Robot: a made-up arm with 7 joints.
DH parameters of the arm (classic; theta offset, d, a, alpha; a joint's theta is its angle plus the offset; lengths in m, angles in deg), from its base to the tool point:
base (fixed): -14.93 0 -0.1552 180
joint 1: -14.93 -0.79 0.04 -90
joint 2: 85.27 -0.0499 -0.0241 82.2
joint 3: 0 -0.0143 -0.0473 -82.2
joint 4: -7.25 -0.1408 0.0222 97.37
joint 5: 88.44 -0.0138 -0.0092 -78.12
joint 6: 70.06 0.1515 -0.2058 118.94
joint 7: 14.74 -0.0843 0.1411 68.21
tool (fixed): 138 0.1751 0 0
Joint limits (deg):
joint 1: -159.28..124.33
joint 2: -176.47..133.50
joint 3: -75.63..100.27
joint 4: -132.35..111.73
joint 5: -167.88..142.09
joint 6: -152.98..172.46
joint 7: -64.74..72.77
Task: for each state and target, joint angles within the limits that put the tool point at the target. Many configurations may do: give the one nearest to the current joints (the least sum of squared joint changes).
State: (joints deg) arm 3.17 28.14 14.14 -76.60 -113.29 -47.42 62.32
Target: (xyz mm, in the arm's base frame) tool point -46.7 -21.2 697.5
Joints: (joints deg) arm 20.52 25.23 -11.02 -71.88 -96.18 -46.75 49.33
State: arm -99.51 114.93 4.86 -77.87 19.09 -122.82 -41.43
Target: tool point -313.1 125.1 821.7
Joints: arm -65.49 104.75 -20.35 -105.17 15.56 -124.72 -25.03
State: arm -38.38 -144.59 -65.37 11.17 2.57 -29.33 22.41
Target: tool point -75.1 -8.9 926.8
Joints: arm -46.29 -150.99 -75.63 8.92 -30.06 -34.24 32.15
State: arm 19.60 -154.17 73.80 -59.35 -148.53 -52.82 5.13
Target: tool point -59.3 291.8 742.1
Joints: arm 50.13 -160.24 60.61 -104.85 -165.60 -53.51 47.78
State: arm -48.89 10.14 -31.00 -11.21 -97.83 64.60 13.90
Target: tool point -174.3 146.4 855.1
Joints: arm -57.66 17.81 -32.12 0.32 -125.13 63.75 48.03
